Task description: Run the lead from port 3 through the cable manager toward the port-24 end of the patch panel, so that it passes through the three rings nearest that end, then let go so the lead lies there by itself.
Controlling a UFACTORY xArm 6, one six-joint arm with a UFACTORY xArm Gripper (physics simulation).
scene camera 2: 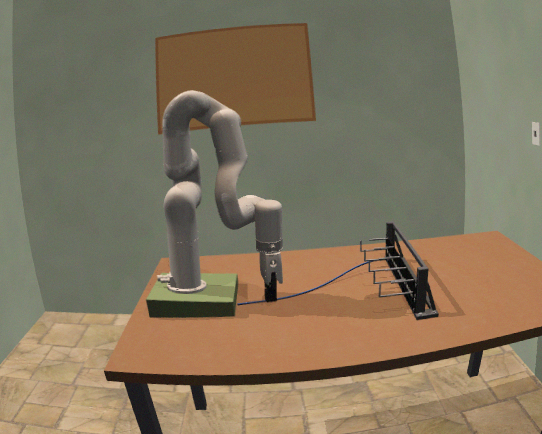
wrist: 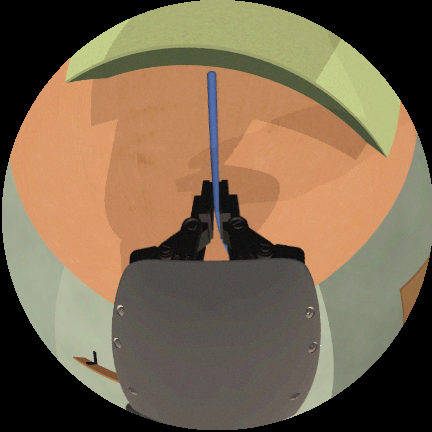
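A thin blue lead (scene camera 2: 310, 291) (wrist: 213, 120) runs from the patch panel (scene camera 2: 421, 290) down to the table, with its free end close to the green base block. My gripper (scene camera 2: 270, 295) (wrist: 215, 193) is shut on the lead a short way from that free end, low at the table top; in the wrist view the lead passes between the fingertips. The cable manager's wire rings (scene camera 2: 395, 295) stick out from the panel toward the arm. The lead meets the panel around the middle of the rings; whether it passes through any, and which end is port 24, I cannot tell.
The green base block (scene camera 2: 192, 307) (wrist: 220, 25) stands under the arm, just beyond the lead's free end. The brown table (scene camera 2: 250, 350) (wrist: 50, 150) has its front edge below the arm and panel. A brown board (scene camera 2: 235, 75) hangs on the wall behind the arm.
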